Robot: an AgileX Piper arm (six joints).
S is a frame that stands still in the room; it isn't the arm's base.
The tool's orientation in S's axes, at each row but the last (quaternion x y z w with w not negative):
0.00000, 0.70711, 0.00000, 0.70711
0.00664, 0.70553, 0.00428, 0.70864
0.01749, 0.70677, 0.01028, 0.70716
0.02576, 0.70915, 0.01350, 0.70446
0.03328, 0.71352, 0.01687, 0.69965
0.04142, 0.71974, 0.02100, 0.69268
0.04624, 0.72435, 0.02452, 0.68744
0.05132, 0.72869, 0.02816, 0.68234
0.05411, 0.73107, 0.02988, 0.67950
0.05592, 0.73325, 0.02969, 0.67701
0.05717, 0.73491, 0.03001, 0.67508
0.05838, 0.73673, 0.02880, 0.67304
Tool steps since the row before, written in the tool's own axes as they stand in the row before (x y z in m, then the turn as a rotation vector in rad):
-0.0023, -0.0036, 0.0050, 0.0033, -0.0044, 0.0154
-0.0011, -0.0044, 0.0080, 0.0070, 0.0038, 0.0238
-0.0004, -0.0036, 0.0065, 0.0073, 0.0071, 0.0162
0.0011, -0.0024, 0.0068, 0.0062, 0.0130, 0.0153
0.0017, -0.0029, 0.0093, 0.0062, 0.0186, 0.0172
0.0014, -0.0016, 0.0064, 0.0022, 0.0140, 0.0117
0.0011, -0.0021, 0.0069, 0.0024, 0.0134, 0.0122
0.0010, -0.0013, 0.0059, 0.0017, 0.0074, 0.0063
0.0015, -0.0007, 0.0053, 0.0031, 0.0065, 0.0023
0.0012, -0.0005, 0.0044, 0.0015, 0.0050, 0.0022
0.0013, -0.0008, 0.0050, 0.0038, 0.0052, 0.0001
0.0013, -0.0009, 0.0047, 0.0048, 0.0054, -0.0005
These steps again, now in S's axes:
0.0050, -0.0036, 0.0023, 0.0154, -0.0044, -0.0033
0.0080, -0.0044, 0.0011, 0.0238, 0.0038, -0.0068
0.0065, -0.0037, 0.0003, 0.0163, 0.0072, -0.0070
0.0068, -0.0025, -0.0013, 0.0155, 0.0131, -0.0056
0.0092, -0.0030, -0.0021, 0.0175, 0.0186, -0.0052
0.0063, -0.0016, -0.0018, 0.0120, 0.0138, -0.0014
0.0068, -0.0022, -0.0017, 0.0125, 0.0132, -0.0017
0.0058, -0.0013, -0.0015, 0.0064, 0.0074, -0.0013
0.0051, -0.0007, -0.0020, 0.0023, 0.0068, -0.0025
0.0043, -0.0005, -0.0016, 0.0023, 0.0051, -0.0011
0.0048, -0.0008, -0.0018, 0.0000, 0.0056, -0.0031
0.0045, -0.0009, -0.0018, -0.0007, 0.0060, -0.0040

